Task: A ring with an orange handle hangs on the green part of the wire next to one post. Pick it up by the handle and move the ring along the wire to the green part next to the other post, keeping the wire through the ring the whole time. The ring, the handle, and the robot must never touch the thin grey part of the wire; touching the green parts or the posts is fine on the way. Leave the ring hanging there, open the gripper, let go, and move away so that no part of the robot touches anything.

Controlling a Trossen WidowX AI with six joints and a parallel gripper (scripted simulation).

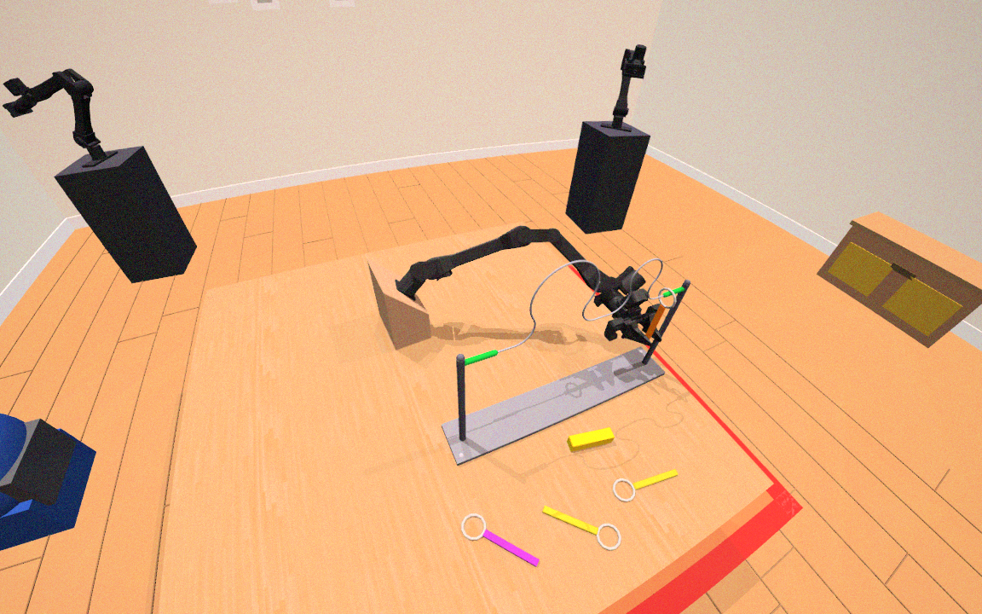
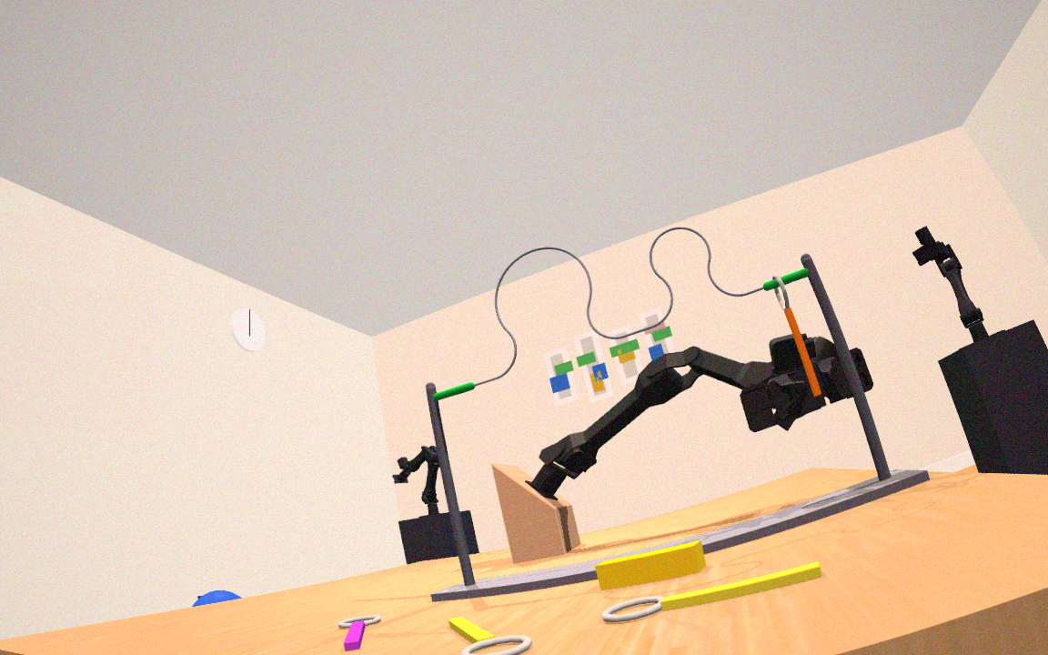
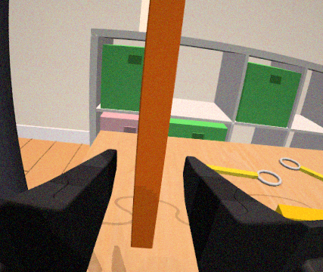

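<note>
Now: the orange-handled ring 9 cm above my gripper tip and 3 cm behind it. The rest, counted from my gripper tip: yellow block 23 cm to the right, 14 cm below, 12 cm ahead; then magenta-handled ring 53 cm to the right, 25 cm ahead, 15 cm below; then yellow-handled ring 26 cm ahead, 17 cm to the right, 15 cm below.
</note>
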